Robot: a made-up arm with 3 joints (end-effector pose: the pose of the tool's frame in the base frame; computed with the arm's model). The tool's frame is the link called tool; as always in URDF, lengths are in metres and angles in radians. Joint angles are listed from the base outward.
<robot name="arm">
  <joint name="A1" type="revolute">
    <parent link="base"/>
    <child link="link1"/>
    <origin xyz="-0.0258 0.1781 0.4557" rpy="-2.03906 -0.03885 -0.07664"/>
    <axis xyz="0 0 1"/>
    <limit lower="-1.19" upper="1.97" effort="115" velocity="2.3"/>
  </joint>
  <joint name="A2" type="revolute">
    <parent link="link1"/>
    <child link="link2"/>
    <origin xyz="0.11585 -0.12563 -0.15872" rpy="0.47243 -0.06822 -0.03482"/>
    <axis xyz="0 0 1"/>
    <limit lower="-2.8" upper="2.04" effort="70" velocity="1.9"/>
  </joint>
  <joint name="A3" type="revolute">
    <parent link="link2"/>
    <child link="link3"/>
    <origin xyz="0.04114 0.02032 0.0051" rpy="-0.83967 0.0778 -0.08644"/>
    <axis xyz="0 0 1"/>
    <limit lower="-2.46" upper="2.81" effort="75" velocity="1.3"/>
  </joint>
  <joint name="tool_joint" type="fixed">
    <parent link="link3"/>
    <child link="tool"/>
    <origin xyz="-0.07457 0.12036 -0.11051" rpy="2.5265 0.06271 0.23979"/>
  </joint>
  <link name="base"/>
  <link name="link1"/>
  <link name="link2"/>
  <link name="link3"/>
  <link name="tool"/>
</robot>
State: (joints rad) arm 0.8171 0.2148 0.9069
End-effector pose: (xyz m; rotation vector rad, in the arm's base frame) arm 0.0724 -0.0192 0.6507 -0.1331 1.4802 -1.3743
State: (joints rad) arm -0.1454 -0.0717 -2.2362
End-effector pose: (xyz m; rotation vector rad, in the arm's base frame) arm 0.2040 0.0372 0.7792 -0.1211 -1.5340 1.5900
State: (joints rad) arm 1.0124 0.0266 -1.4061
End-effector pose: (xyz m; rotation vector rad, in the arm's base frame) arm 0.1452 -0.1705 0.4249 0.2797 -0.0452 0.2480
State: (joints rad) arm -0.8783 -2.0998 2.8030
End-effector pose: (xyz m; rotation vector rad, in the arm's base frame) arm -0.1526 0.0864 0.5365 1.5493 0.3106 0.1045
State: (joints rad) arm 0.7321 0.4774 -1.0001
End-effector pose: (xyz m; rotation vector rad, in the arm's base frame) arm 0.0979 -0.1392 0.4682 0.3556 0.4096 0.0372
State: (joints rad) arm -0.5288 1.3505 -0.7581
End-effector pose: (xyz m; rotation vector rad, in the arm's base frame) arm 0.0511 -0.0613 0.6329 0.0749 0.4056 0.4242
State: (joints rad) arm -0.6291 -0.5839 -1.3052
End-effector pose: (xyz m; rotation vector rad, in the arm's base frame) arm 0.0618 -0.0079 0.8123 -0.2319 -1.9440 1.0432
